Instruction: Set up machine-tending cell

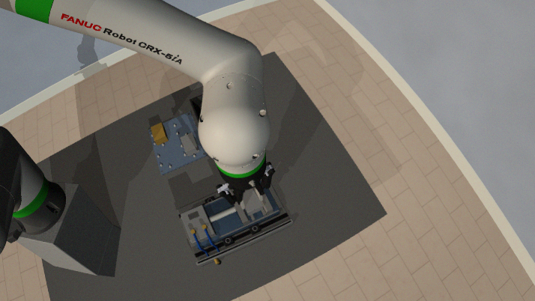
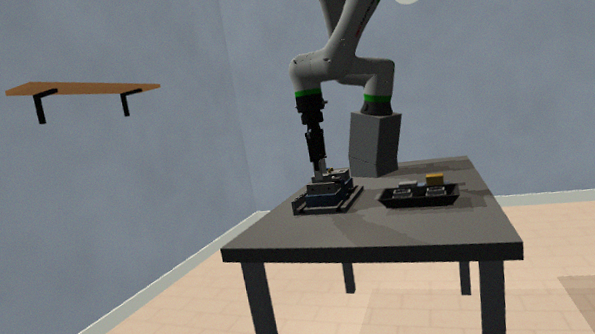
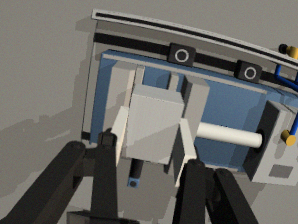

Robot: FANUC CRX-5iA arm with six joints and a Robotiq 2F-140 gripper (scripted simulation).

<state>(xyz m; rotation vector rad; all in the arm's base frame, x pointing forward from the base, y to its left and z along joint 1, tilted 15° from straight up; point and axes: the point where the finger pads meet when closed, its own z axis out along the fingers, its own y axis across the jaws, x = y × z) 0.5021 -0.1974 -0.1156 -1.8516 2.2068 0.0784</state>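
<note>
Right now the white rod is 8 cm behind my hand, 6 cm below it and 2 cm to the left of it. The rest, counted from my hand: brass blank: 40 cm to the left, 12 cm behind, 11 cm below; vise: 10 cm below, 6 cm behind, 2 cm to the left.
</note>
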